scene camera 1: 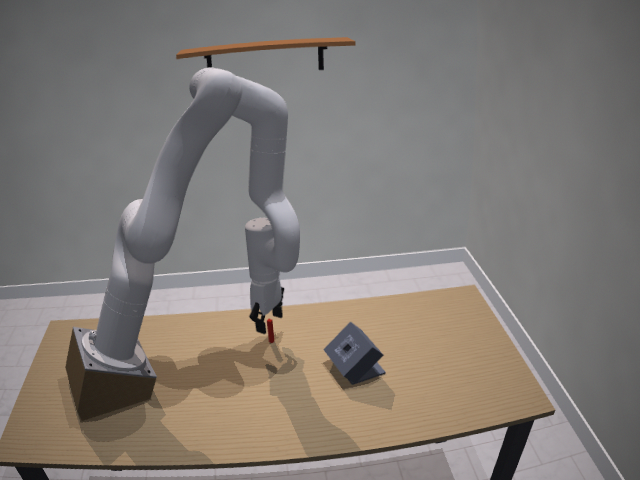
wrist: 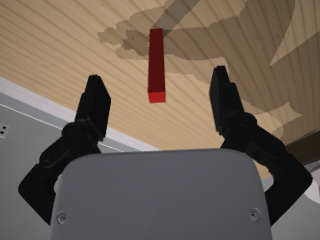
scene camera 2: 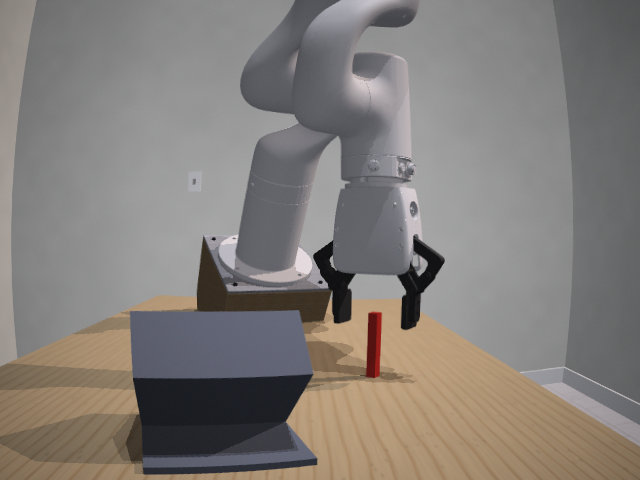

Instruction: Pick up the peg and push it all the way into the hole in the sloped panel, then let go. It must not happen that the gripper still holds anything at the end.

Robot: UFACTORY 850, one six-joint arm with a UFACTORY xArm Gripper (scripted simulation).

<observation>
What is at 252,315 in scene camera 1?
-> The gripper.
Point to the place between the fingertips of the gripper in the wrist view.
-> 157,82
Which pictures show the gripper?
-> Scene camera 1, the wrist view and scene camera 2: all of them.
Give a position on a red peg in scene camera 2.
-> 374,318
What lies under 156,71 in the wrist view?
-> A red peg.
</observation>
